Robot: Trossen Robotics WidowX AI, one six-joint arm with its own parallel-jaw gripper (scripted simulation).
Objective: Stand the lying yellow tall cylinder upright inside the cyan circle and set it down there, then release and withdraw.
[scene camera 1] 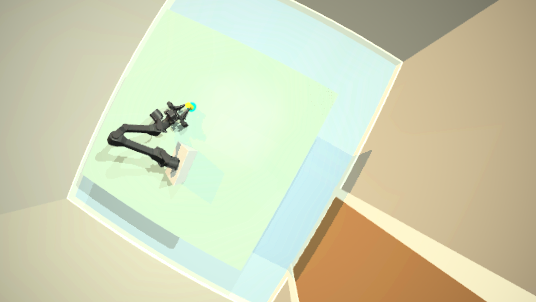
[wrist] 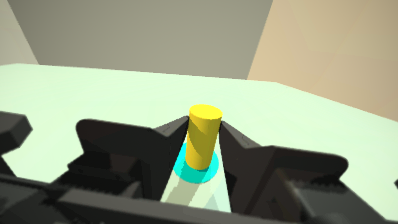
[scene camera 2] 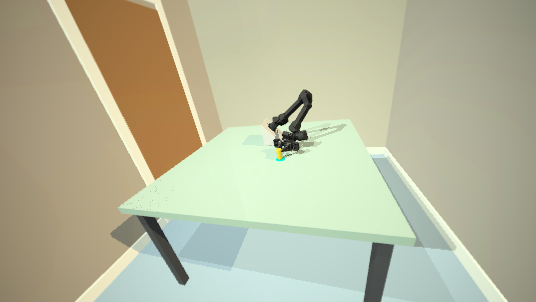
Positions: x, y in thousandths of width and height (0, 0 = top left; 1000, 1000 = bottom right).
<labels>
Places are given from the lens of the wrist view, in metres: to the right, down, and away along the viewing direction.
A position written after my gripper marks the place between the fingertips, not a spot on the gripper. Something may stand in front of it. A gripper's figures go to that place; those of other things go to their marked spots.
my gripper (wrist: 514, 547): 0.01, 0.01, 0.11
yellow tall cylinder (wrist: 514, 538): 0.01, 0.01, 0.10
cyan circle (wrist: 459, 757): -0.02, 0.07, 0.13
The marked spots on the yellow tall cylinder and the cyan circle are 0.07 m apart.
</labels>
